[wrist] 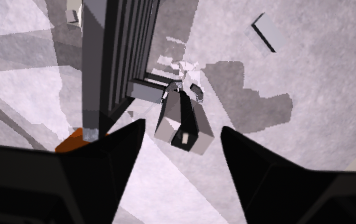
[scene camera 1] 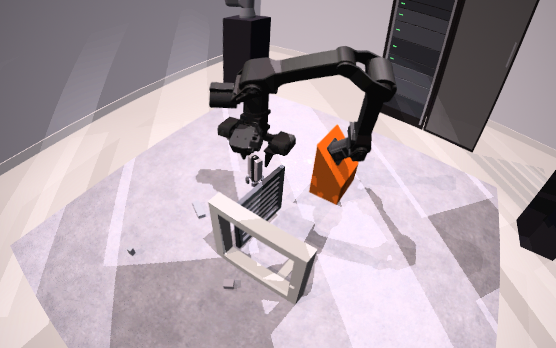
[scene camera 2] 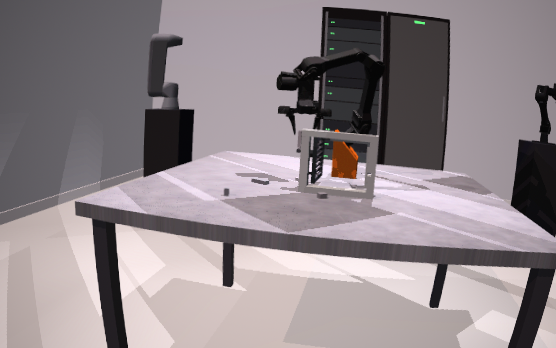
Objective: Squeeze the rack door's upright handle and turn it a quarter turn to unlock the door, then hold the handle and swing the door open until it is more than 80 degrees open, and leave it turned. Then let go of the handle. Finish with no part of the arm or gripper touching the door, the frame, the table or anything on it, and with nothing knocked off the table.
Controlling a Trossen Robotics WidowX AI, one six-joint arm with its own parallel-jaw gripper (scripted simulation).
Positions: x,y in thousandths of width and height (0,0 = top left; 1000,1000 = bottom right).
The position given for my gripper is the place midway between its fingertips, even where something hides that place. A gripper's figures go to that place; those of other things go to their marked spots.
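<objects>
My gripper (wrist: 518,569) is 11 cm from the lens, and there's a dark slatted door (wrist: 324,217) that's 12 cm from the lens.
</objects>
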